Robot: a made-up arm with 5 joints. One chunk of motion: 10 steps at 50 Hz.
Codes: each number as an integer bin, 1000 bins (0 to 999) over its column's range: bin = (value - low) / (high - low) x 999, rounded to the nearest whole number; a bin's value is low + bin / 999 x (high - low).
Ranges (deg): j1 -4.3..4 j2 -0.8..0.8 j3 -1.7..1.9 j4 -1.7..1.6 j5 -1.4..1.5
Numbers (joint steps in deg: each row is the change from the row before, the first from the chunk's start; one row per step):
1: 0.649 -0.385 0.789 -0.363 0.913
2: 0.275 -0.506 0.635 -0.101 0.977
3: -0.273 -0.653 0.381 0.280 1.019
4: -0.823 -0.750 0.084 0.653 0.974
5: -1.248 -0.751 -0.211 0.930 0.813
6: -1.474 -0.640 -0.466 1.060 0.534
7: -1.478 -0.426 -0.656 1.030 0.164
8: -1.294 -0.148 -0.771 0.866 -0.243
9: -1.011 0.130 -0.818 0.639 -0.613
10: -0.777 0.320 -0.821 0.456 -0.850
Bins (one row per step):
1: 596 259 691 405 797
2: 551 184 648 484 819
3: 485 92 577 599 833
4: 418 31 495 712 818
5: 367 31 413 796 762
6: 340 100 342 836 666
7: 340 234 290 826 539
8: 362 407 258 777 399
9: 396 581 245 708 271
10: 424 699 244 653 189

